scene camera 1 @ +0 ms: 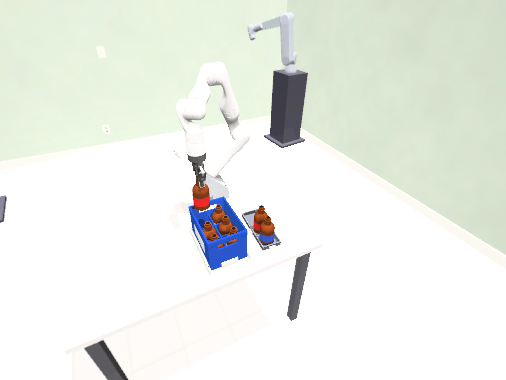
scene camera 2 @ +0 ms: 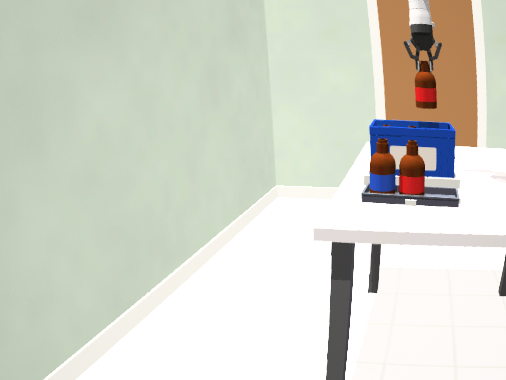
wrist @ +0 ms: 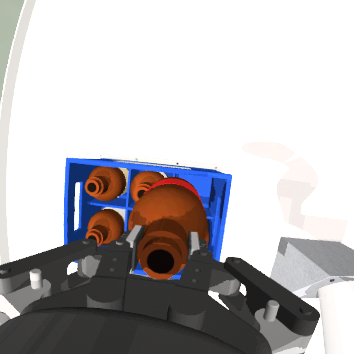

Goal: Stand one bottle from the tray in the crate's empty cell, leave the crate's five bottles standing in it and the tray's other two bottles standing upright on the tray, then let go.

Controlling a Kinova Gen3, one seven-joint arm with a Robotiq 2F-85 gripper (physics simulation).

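My gripper is shut on the neck of a brown bottle with a red label. The bottle hangs about upright above the blue crate, its base higher than the rim. The crate's empty cell is at its back-left corner in scene view 1, partly hidden behind the held bottle in the wrist view. Brown bottles stand in the other cells. A red-labelled bottle and a blue-labelled bottle stand upright on the tray.
The crate stands on a low white base on the white table, beside the tray. The grey mount of the arm is right of the crate in the wrist view. Another arm stands on a dark pedestal in the background.
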